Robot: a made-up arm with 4 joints. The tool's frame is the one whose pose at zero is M.
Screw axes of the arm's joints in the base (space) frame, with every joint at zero. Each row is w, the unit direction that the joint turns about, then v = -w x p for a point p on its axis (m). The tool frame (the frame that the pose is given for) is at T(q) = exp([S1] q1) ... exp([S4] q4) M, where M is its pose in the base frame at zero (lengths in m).
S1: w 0 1 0 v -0.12 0 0
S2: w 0 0 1 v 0.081 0.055 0
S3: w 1 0 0 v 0 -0.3 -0.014
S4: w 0 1 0 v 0.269 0 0.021
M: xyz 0.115 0.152 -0.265 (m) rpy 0 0 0 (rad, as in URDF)
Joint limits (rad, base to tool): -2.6..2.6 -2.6..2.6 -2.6..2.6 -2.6..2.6
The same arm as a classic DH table. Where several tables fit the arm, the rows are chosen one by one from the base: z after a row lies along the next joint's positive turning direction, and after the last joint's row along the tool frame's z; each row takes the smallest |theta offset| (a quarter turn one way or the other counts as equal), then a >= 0, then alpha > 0; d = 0 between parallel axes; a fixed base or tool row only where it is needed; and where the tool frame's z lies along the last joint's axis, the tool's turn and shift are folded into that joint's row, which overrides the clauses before.
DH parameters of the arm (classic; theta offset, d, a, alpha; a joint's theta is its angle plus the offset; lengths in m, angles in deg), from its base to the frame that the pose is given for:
base (fixed): 0.00 0.1200 0.0000 -90.00
joint 1: 0.00 0.0810 -0.0550 90.00
joint 2: -90.00 -0.4200 0.0670 -90.00
joint 3: -90.00 0.0760 0.0310 90.00
joint 4: 90.00 0.1380 0.0940 90.00
tool (fixed): 0.00 0.0040 0.0000 0.00
Joint limits (deg, base to tool): -148.97..148.97 -148.97..148.97 -148.97..148.97 -148.97..148.97

